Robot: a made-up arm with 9 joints. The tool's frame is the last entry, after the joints.
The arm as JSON. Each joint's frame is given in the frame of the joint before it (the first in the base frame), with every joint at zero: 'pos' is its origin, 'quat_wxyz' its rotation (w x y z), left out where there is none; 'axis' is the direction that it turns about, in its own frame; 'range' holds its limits. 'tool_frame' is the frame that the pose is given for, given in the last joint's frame.
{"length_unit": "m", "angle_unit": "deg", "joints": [
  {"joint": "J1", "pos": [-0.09, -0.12, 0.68], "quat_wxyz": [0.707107, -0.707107, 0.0, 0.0], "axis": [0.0, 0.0, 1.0], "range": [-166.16, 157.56]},
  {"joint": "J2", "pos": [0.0, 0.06, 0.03], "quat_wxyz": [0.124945, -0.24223, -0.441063, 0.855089], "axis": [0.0, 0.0, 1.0], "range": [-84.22, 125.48]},
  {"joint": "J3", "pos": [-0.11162, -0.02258, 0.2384], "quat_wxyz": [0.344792, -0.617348, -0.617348, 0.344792], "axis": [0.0, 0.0, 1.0], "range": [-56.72, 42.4]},
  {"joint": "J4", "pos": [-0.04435, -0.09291, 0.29], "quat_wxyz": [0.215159, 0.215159, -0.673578, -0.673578], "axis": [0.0, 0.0, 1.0], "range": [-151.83, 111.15]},
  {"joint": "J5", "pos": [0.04, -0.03, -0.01], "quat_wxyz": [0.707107, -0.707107, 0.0, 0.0], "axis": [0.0, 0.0, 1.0], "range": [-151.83, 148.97]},
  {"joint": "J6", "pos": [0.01, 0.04, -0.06], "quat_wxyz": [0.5, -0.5, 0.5, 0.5], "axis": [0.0, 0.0, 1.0], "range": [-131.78, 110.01]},
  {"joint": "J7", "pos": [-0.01, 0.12, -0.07], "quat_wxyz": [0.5, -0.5, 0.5, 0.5], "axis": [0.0, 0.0, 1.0], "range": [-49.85, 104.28]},
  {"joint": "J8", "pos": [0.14, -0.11, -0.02], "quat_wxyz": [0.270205, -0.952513, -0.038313, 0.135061], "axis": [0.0, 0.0, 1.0], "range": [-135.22, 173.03]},
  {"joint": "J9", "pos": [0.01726, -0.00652, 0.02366], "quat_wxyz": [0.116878, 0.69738, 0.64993, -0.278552], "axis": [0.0, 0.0, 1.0], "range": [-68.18, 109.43]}
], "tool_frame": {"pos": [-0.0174, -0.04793, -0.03], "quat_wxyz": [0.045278, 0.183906, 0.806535, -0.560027]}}
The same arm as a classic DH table. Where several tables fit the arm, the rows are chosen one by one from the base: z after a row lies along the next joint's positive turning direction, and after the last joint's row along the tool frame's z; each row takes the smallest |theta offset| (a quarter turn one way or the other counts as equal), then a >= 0, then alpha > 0; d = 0 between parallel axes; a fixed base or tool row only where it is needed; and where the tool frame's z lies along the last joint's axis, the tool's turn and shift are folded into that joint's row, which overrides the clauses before.
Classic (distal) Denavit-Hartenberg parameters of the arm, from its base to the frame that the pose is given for. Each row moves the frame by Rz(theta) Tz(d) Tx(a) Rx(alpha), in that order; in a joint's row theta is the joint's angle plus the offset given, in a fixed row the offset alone. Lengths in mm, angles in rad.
base (fixed): d 680; theta0 0; a -90; alpha -1.5708
J1: d -62.8; theta0 -0.6473; a -36.2; alpha 1.0546
J2: d 252.1; theta0 -1.2137; a -22.6; alpha -2.1229
J3: d 421.1; theta0 0.6184; a -90; alpha -1.5708
J4: d -60; theta0 0; a -40; alpha 1.5708
J5: d -90; theta0 0; a -10; alpha 1.5708
J6: d -30; theta0 1.5708; a 10; alpha 1.5708
J7: d -132.7; theta0 -1.0671; a 69.5; alpha -2.5278
J8: d -262.6; theta0 0; a 18.4; alpha 2.5278
J9: d -12.2; theta0 1.0744; a 10.4; alpha -1.9483
tool (fixed): d 53.7; theta0 0.3049; a 0; alpha 0
Joint limits (rad, base to tool): -2.9..2.7499 -1.4699..2.19 -0.99..0.74 -2.6499..1.9399 -2.6499..2.6 -2.3..1.92 -0.87..1.82 -2.36..3.0199 -1.19..1.9099

